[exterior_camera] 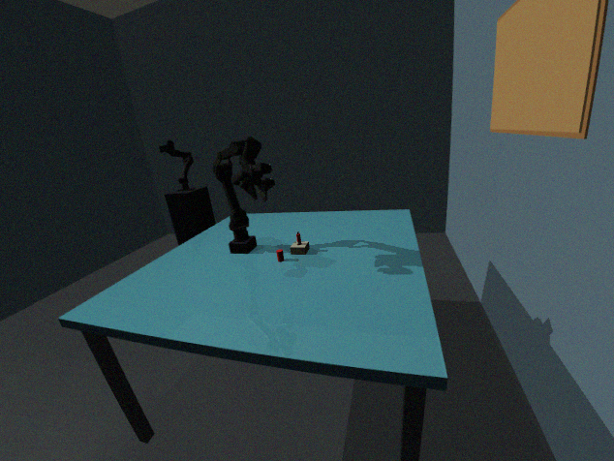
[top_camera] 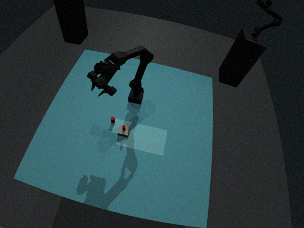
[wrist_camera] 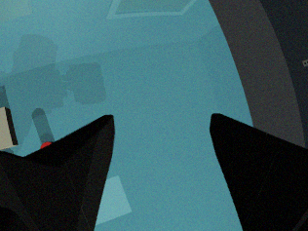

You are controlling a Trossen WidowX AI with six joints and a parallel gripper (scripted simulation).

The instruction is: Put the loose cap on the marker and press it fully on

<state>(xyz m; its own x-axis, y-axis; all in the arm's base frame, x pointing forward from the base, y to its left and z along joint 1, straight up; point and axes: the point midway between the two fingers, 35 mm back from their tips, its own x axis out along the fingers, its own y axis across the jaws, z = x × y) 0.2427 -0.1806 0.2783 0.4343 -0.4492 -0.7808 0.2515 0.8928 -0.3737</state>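
My gripper tip is 28 cm above the red marker cap and 9 cm to the right of it.
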